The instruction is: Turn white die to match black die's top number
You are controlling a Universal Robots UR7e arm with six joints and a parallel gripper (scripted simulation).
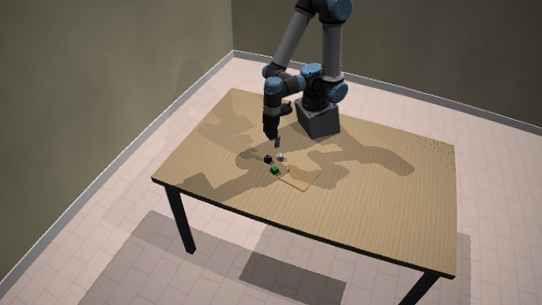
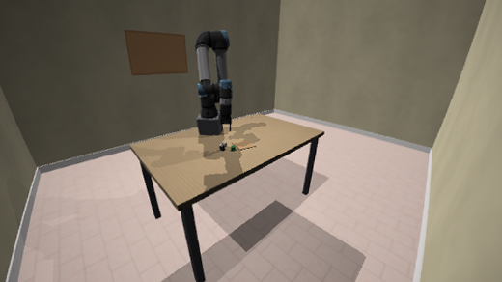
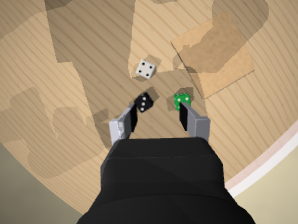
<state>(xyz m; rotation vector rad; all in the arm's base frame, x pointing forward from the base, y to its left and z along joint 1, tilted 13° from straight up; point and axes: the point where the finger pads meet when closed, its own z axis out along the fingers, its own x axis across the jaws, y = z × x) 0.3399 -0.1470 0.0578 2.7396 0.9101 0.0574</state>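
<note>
The black die is 20 mm behind my hand, 30 mm to the right of it and 140 mm below it. From my hand the other things lie so: tan mat: 50 mm ahead, 140 mm to the left, 160 mm below; green die: 50 mm ahead, 10 mm to the left, 140 mm below; white die: 50 mm behind, 30 mm to the left, 140 mm below.
</note>
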